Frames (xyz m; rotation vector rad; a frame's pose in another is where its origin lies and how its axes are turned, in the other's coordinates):
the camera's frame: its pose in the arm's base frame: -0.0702 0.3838 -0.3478 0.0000 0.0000 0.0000
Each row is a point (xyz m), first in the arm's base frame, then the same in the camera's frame.
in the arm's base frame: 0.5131 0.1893 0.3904
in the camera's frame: 0.5833 -0.1945 0.7382
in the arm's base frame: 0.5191 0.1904 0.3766
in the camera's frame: 0.5893 -0.1934 0.7244
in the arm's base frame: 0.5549 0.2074 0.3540
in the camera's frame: 0.6251 -0.1764 0.7018
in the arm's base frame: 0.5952 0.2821 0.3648
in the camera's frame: 0.6654 -0.1017 0.7126
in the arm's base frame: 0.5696 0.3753 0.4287
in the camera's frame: 0.6398 -0.0085 0.7765
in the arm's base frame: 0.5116 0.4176 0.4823
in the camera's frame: 0.5818 0.0338 0.8301
